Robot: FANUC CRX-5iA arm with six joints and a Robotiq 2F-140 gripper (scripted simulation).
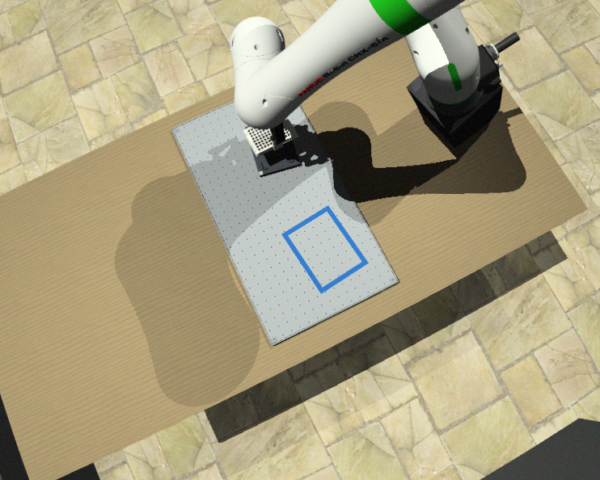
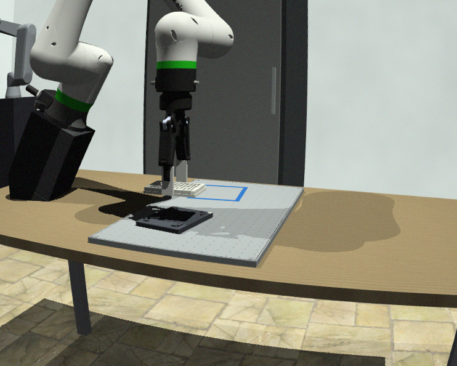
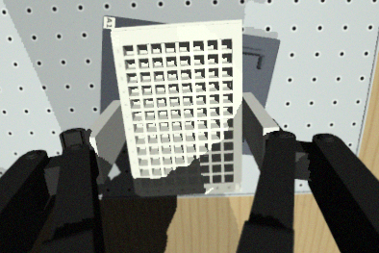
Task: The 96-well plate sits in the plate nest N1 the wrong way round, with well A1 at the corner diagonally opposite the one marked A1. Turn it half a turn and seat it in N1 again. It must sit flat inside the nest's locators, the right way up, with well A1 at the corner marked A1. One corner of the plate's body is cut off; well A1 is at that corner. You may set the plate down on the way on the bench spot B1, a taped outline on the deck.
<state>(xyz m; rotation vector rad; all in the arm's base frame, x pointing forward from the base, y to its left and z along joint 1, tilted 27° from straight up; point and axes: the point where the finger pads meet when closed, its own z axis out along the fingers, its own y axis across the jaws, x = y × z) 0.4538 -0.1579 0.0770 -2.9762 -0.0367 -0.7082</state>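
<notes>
My hand is 20 mm above the white 96-well plate. Also, from my hand: dark plate nest N1: 100 mm below; then A1 label: 60 mm ahead, 70 mm to the left, 90 mm below.
</notes>
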